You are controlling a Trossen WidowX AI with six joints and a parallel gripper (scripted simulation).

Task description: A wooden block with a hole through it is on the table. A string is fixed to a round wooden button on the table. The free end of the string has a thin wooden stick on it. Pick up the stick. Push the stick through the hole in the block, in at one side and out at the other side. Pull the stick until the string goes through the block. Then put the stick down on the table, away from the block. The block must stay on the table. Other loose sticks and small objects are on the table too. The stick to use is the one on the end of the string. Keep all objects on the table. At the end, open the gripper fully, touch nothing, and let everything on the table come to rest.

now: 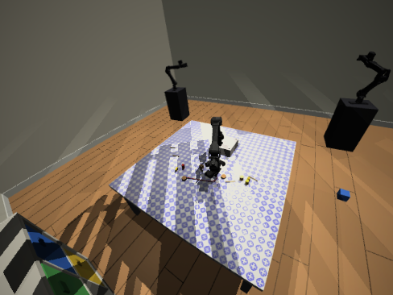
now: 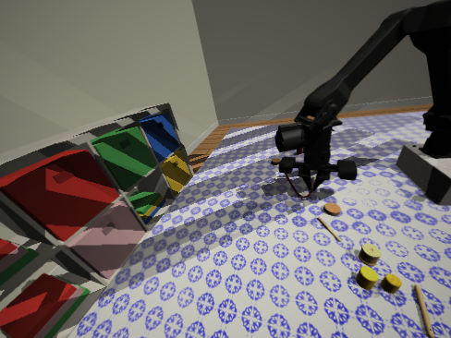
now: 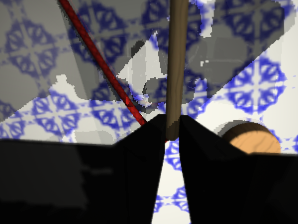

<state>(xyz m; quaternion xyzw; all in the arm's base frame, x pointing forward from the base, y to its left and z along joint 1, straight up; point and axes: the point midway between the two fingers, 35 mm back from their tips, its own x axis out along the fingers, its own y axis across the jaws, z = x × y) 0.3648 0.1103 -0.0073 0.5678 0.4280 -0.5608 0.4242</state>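
My gripper tip is now 8 cm past the wooden block, 17 cm to the left of it and 2 cm above it. From my gripper tip the other things lie so: red cylinder: 2 cm behind, 32 cm to the right, 2 cm below; then round wooden button: 9 cm ahead, 24 cm to the right, 3 cm below; then yellow cube: 3 cm ahead, 36 cm to the right, 3 cm below.
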